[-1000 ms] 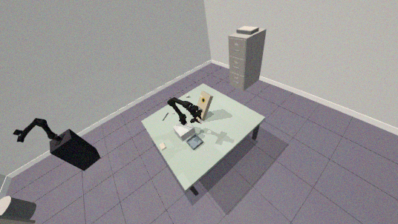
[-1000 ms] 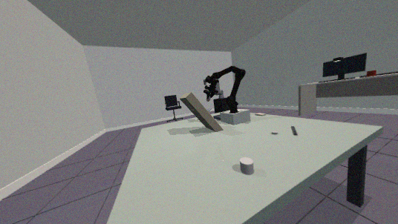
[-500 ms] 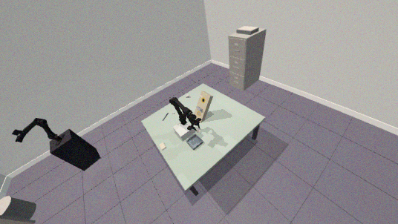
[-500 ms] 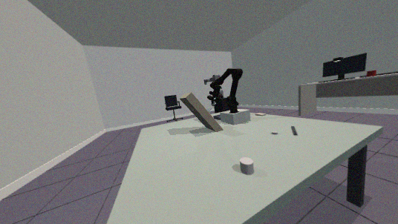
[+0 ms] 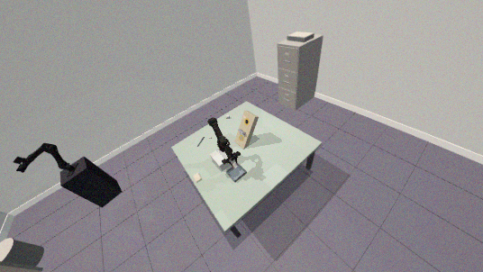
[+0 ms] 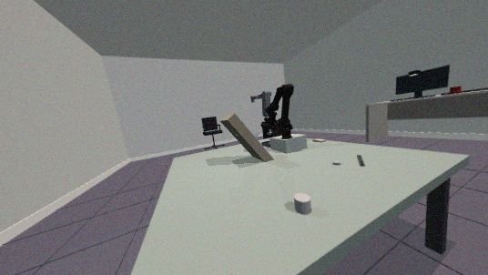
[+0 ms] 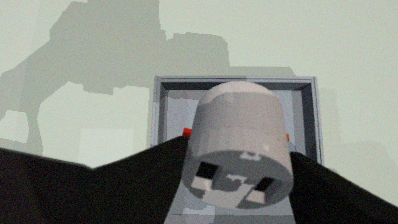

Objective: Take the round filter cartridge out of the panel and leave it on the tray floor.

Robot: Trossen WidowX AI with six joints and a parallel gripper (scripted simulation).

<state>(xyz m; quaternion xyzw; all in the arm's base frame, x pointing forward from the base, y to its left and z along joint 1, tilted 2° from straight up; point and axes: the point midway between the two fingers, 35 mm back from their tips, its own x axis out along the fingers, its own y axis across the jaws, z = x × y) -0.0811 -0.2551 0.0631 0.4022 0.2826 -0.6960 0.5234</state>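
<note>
The grey square tray lies 10 mm behind my gripper tip and 120 mm below it. From my gripper tip the other things lie so: small tan piece 300 mm behind, 300 mm to the left, 120 mm below; round grey filter cartridge right at my gripper tip; tan service panel 420 mm ahead, 220 mm to the left, 30 mm above.
</note>
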